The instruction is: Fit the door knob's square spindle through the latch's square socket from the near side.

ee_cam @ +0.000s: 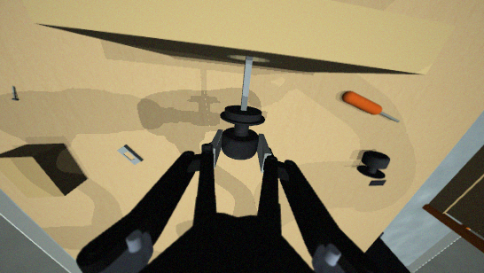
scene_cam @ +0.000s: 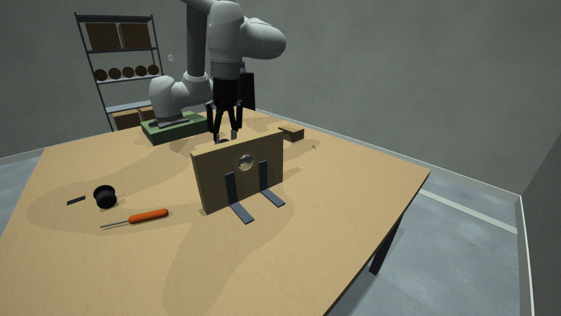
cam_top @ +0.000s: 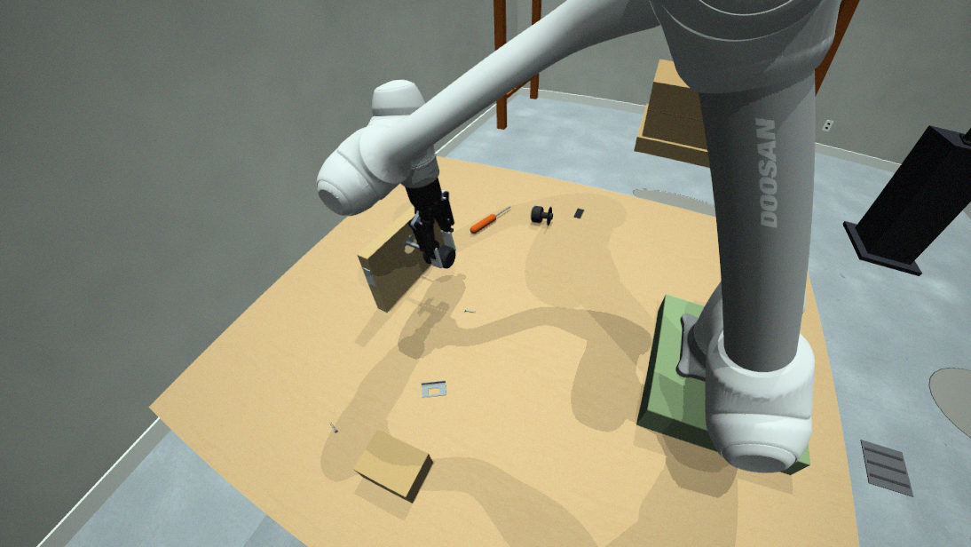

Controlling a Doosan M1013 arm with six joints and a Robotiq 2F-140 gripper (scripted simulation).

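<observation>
Right now my hand is 13 cm short of the latch, 1 cm to the left of it and 3 cm above it. Also, from my hand: upright wooden panel (13 cm ahead, 1 cm to the right, 4 cm below); then orange-handled screwdriver (2 cm ahead, 35 cm to the right, 15 cm below); then wooden block (13 cm behind, 48 cm to the left, 13 cm below).
</observation>
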